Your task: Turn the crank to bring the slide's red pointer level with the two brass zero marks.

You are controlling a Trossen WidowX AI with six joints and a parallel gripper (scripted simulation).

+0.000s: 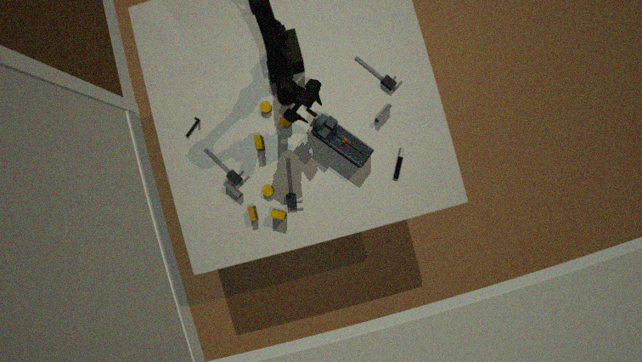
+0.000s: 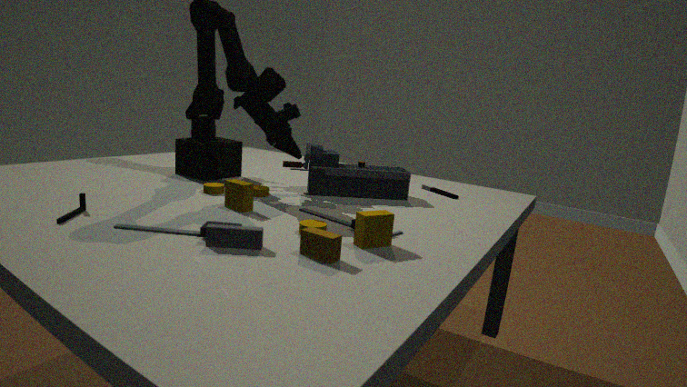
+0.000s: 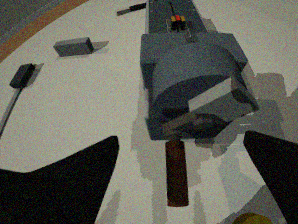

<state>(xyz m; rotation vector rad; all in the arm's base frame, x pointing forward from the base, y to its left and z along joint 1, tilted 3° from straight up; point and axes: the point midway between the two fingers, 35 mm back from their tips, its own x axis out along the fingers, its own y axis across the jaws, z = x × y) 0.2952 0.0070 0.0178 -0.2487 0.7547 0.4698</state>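
The brown crank handle lies 2 cm below my gripper tip, 2 cm behind it and 1 cm to the right of it. Also, from my gripper tip: slide (15 cm ahead, 7 cm to the left, 1 cm below); then black l-shaped key (50 cm to the right, 21 cm behind, 8 cm below); then black bar (32 cm ahead, 27 cm to the left, 9 cm below).
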